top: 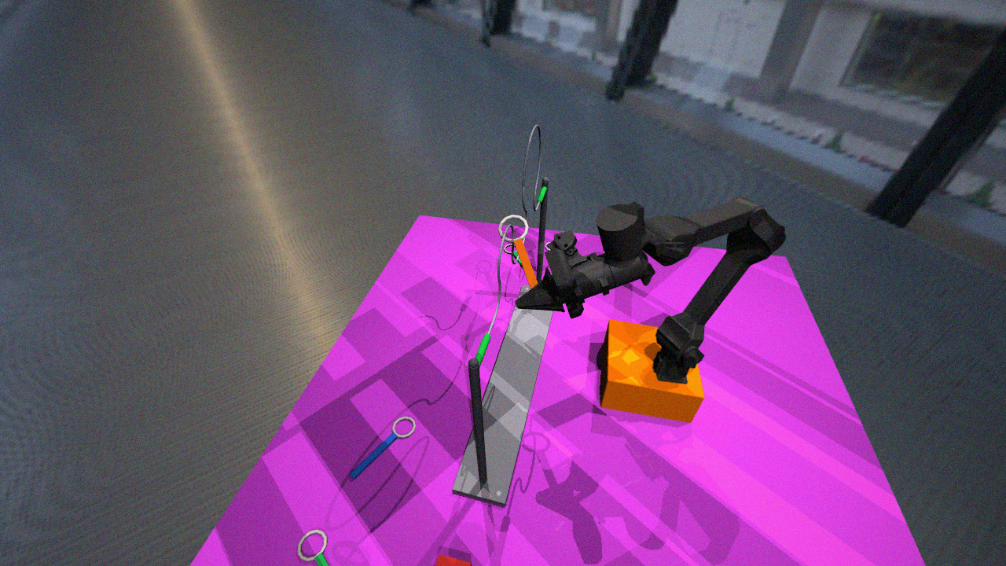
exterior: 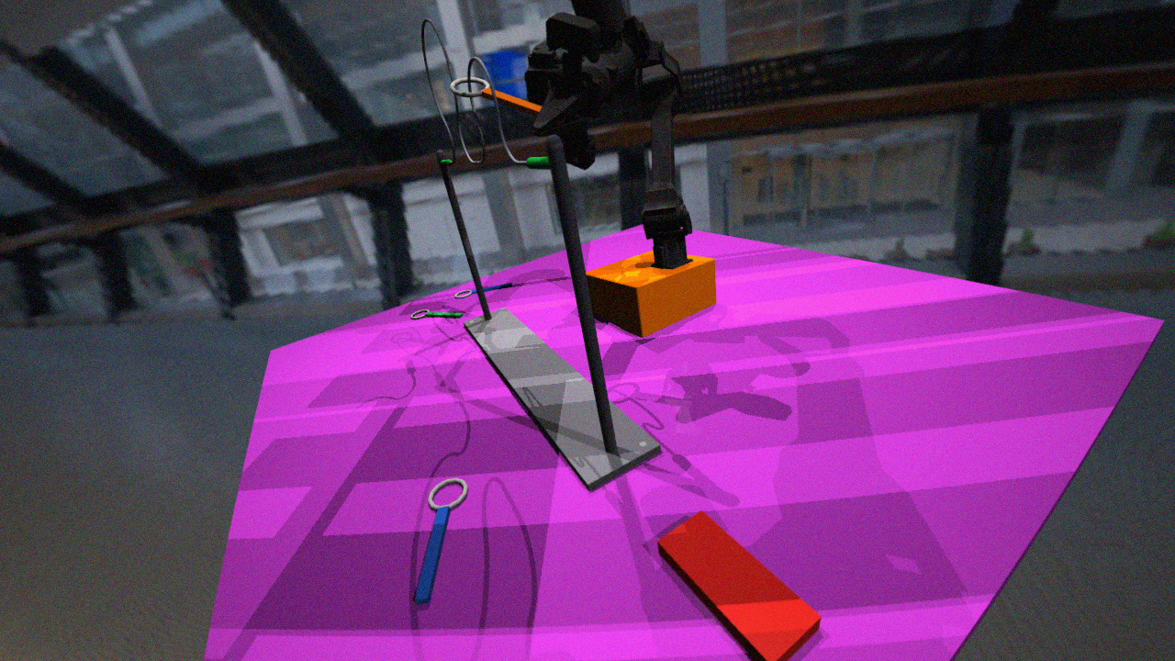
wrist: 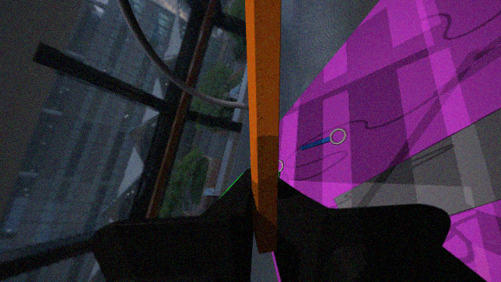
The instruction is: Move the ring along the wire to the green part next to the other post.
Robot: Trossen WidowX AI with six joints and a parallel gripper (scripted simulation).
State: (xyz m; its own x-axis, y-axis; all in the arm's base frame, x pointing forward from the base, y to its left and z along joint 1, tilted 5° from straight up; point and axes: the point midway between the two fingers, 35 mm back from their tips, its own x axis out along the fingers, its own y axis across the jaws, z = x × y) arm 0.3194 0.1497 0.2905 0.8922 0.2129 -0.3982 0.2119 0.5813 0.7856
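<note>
The ring with orange handle lies 8 cm to the right of my gripper tip and 5 cm above it. From my gripper tip the other things lie so: red block 39 cm below, 33 cm to the left, 8 cm ahead; then ring with blue handle 40 cm below, 27 cm ahead, 5 cm to the left.
</note>
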